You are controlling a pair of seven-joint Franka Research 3 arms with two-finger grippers.
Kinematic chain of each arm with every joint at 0, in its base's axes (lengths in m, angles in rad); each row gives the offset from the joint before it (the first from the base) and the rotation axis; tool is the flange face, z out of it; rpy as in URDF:
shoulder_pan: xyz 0 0 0.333 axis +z
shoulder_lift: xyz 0 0 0 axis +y
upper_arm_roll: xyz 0 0 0.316 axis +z
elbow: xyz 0.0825 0 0 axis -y
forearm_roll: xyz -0.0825 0 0.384 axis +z
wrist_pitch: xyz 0 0 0 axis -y
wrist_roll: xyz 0.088 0 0 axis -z
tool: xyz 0 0 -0.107 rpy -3.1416 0 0
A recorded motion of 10 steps. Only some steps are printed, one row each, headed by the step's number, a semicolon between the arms.
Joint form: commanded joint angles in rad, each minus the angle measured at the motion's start. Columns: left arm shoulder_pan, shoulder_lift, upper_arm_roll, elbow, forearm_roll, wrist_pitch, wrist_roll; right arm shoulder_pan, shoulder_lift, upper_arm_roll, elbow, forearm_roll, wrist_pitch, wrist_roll.
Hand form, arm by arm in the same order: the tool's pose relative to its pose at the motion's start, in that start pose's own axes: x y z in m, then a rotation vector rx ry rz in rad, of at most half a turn. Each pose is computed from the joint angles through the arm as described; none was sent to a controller.
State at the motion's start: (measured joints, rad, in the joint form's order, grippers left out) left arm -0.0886 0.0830 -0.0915 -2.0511 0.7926 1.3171 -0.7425; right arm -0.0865 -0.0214 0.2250 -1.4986 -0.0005 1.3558 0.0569
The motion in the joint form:
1: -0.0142 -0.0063 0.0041 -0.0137 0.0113 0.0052 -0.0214; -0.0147 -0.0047 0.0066 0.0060 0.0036 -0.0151 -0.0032
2: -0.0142 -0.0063 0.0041 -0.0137 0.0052 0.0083 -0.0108; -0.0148 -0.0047 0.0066 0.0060 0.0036 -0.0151 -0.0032
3: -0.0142 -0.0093 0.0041 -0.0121 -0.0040 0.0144 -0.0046; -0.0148 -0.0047 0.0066 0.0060 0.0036 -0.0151 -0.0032
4: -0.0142 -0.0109 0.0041 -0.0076 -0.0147 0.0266 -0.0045; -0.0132 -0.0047 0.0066 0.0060 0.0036 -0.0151 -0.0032
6: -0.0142 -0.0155 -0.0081 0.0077 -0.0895 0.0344 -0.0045; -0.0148 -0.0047 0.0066 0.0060 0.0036 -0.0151 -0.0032
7: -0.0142 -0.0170 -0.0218 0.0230 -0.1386 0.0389 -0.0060; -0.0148 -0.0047 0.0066 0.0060 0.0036 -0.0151 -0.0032
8: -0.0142 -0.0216 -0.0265 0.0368 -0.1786 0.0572 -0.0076; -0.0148 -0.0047 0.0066 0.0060 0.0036 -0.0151 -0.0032
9: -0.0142 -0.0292 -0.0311 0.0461 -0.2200 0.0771 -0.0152; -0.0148 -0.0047 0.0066 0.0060 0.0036 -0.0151 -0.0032
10: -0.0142 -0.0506 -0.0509 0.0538 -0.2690 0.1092 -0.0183; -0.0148 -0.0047 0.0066 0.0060 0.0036 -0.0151 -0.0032
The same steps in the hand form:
1: -0.0037 0.0025 -0.0013 0.0104 0.0177 -0.0151; -0.0035 0.0036 -0.0035 0.0030 -0.0048 0.0042
2: -0.0040 0.0033 -0.0016 0.0041 0.0158 -0.0029; -0.0035 0.0037 -0.0035 0.0031 -0.0048 0.0043
3: -0.0043 0.0028 -0.0031 -0.0091 0.0161 0.0023; -0.0035 0.0037 -0.0035 0.0031 -0.0048 0.0043
4: -0.0037 0.0027 -0.0059 -0.0286 0.0205 0.0007; -0.0035 0.0028 -0.0035 0.0029 -0.0048 0.0027
6: -0.0103 0.0061 -0.0171 -0.0987 -0.0041 0.0116; -0.0035 0.0037 -0.0035 0.0031 -0.0048 0.0043
7: -0.0152 0.0086 -0.0280 -0.1467 -0.0141 0.0187; -0.0035 0.0037 -0.0035 0.0031 -0.0048 0.0043
8: -0.0168 0.0080 -0.0373 -0.1988 -0.0148 0.0169; -0.0035 0.0037 -0.0035 0.0031 -0.0048 0.0043
9: -0.0194 0.0074 -0.0461 -0.2519 -0.0165 0.0100; -0.0035 0.0037 -0.0035 0.0031 -0.0048 0.0043
10: -0.0277 0.0049 -0.0638 -0.3245 0.0049 0.0089; -0.0035 0.0037 -0.0035 0.0031 -0.0048 0.0043

